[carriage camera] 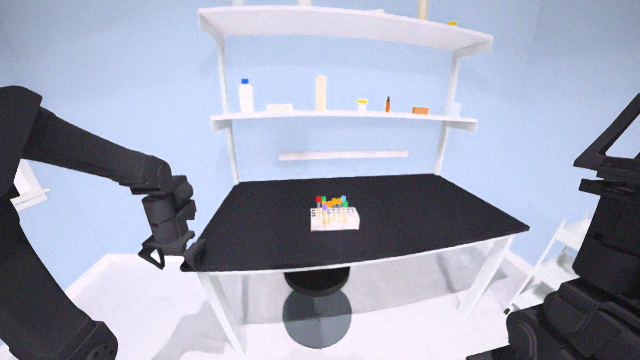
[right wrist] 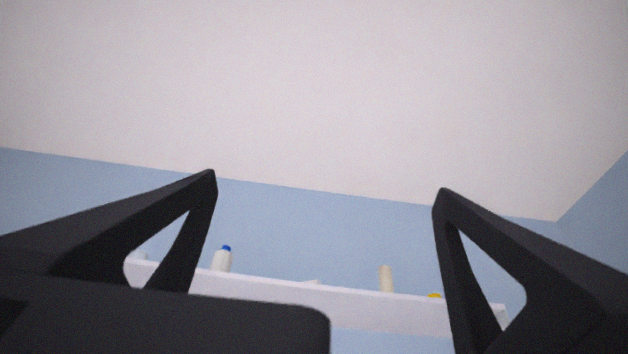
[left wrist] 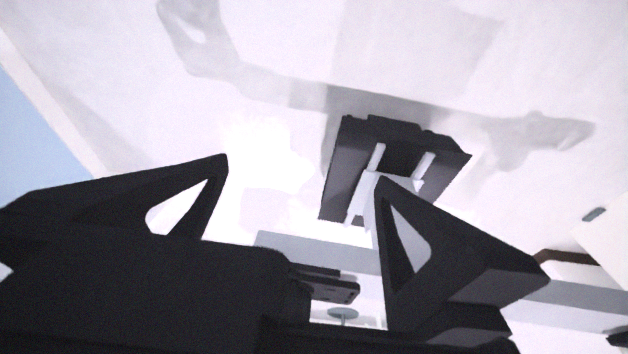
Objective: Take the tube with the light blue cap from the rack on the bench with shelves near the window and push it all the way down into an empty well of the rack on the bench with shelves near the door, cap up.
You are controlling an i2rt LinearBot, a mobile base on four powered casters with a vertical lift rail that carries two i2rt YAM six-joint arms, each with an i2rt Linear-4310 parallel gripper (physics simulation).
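Pixels of known places: left gripper, between the fingertips: (carriage camera: 180,269) (left wrist: 303,172); right gripper, between the fingertips: (right wrist: 325,190); left arm's base, origin of its link: (left wrist: 293,282).
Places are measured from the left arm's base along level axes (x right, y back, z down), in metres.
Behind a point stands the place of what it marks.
A clear-white tube rack (carriage camera: 335,225) @[x 0.429, y -0.568, z 0.059 m] stands on the black bench top (carriage camera: 415,215) @[x 0.836, y -0.650, z 0.086 m], near its middle, in the carriage view. The tube with the light blue cap (carriage camera: 343,199) @[x 0.469, y -0.637, z -0.024 m] is upright at the rack's back right, behind a green-capped tube. Tubes with red, green, purple and orange caps stand in the same rack. My left gripper (carriage camera: 172,257) (left wrist: 303,172) @[x -0.010, y -0.255, z -0.033 m] is open and empty, pointing down at the bench's front left corner, well to the left of the rack. My right gripper (right wrist: 325,190) @[x 0.672, y -0.037, z -0.440 m] is open and empty, pointing up toward the wall and ceiling. A second rack does not show.
A shelf (carriage camera: 345,116) with bottles and boxes, and an upper shelf (carriage camera: 345,22) @[x 0.512, y -0.971, z -0.809 m], stand over the bench's back. A round stool (carriage camera: 317,282) @[x 0.352, y -0.534, z 0.365 m] is under the front edge. A white cart (carriage camera: 547,260) stands at the right. The robot's base (left wrist: 340,175) @[x 0.131, y 0.213, z 0.549 m] shows in the left wrist view.
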